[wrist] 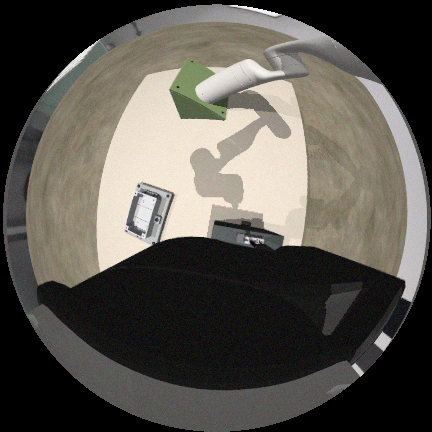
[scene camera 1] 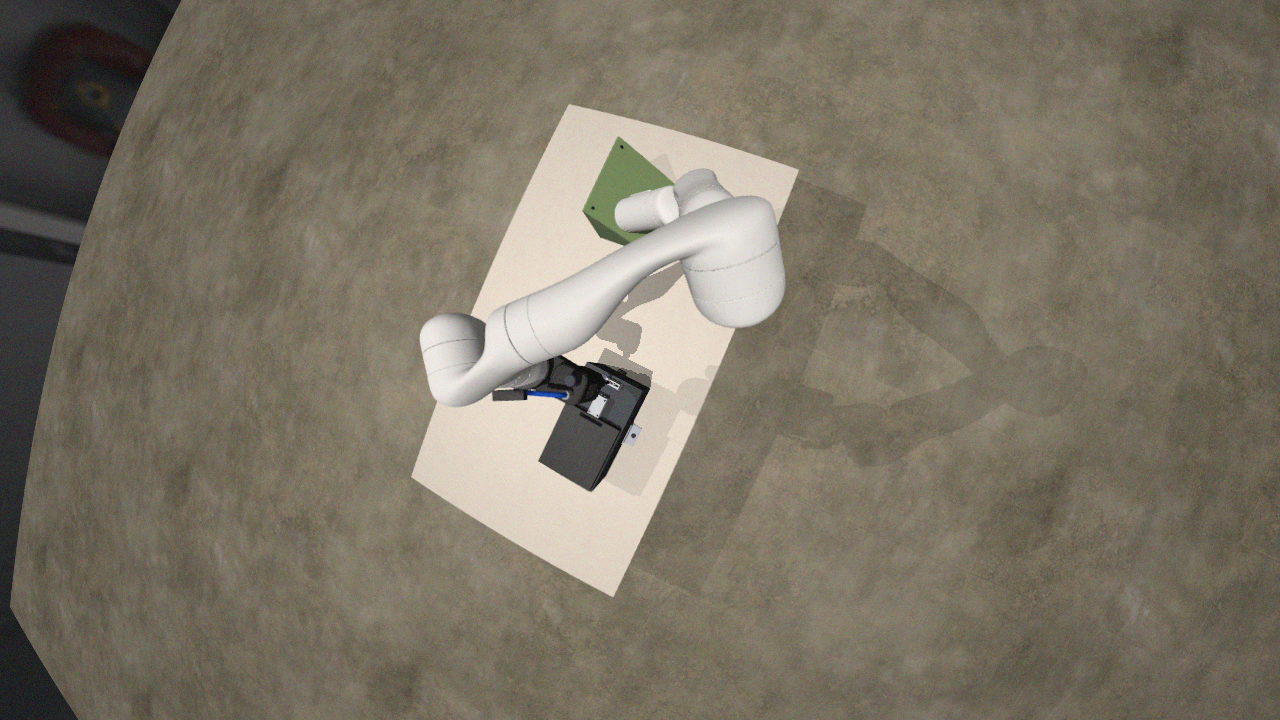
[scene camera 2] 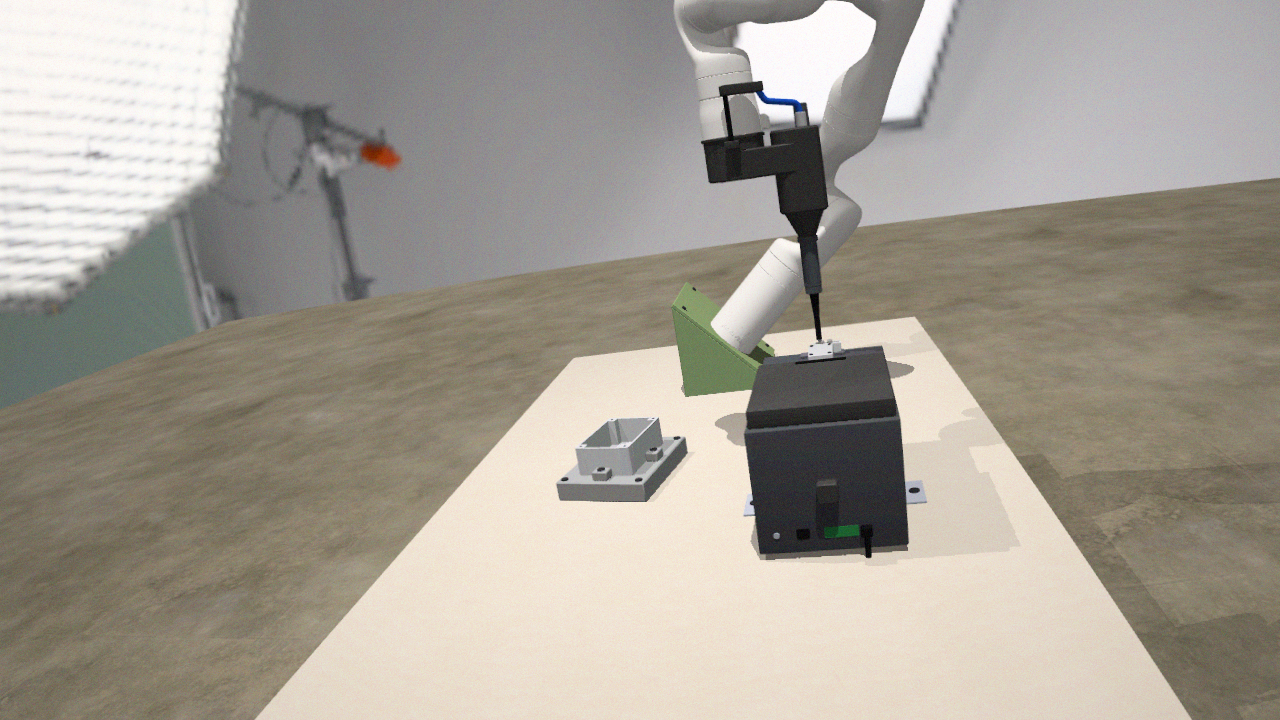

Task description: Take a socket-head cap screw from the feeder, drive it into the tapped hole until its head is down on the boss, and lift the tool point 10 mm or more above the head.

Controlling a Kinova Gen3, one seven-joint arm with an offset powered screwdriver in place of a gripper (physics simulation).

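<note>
The black screwdriver points down, with its thin bit tip at the white pick-up block on top of the dark screw feeder. Whether the tip touches a screw is too small to tell, and no screw can be made out on it. In the wrist view the black tool body hides most of the feeder. The light grey part, a flanged base with an open box and small bosses, lies left of the feeder. Its screw holes are tiny, and I cannot tell which is the tapped one.
The green wedge mount carries the arm's base behind the feeder. The pale table top bears everything. Metal tabs stick out at the feeder's side.
</note>
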